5 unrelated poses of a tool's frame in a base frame.
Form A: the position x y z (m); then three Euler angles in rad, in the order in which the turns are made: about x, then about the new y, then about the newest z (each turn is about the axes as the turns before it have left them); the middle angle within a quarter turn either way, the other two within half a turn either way.
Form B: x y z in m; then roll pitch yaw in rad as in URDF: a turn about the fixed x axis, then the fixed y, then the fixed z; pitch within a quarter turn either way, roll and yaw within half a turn. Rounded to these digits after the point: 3 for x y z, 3 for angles.
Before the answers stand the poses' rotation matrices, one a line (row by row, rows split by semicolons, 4 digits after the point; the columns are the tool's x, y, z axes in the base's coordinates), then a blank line. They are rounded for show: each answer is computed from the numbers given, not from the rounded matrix.
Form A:
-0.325 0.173 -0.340 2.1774 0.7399 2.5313
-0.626 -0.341 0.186 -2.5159 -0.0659 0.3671
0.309 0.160 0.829 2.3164 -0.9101 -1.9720
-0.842 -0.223 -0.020 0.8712 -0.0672 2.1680
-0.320 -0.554 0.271 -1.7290 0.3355 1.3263
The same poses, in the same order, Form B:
-0.6052 -0.4233 0.6742; -0.7806 0.1497 -0.6068; 0.1559 -0.8936 -0.4210
0.9313 -0.3581 -0.0659; -0.2549 -0.7704 0.5844; -0.2600 -0.5275 -0.8088
-0.2397 0.5649 -0.7896; 0.8511 -0.2691 -0.4508; -0.4672 -0.7800 -0.4163
-0.5611 -0.8250 -0.0671; 0.5613 -0.3196 -0.7634; 0.6084 -0.4660 0.6425
0.2286 -0.9162 0.3292; -0.2316 0.2773 0.9325; -0.9456 -0.2894 -0.1488

-0.325 0.173 -0.340 -2.011 -0.157 -2.230
-0.626 -0.341 0.186 -2.564 0.263 -0.267
0.309 0.160 0.829 -2.061 0.486 1.845
-0.842 -0.223 -0.020 -0.628 -0.654 2.356
-0.320 -0.554 0.271 -2.046 1.239 -0.792

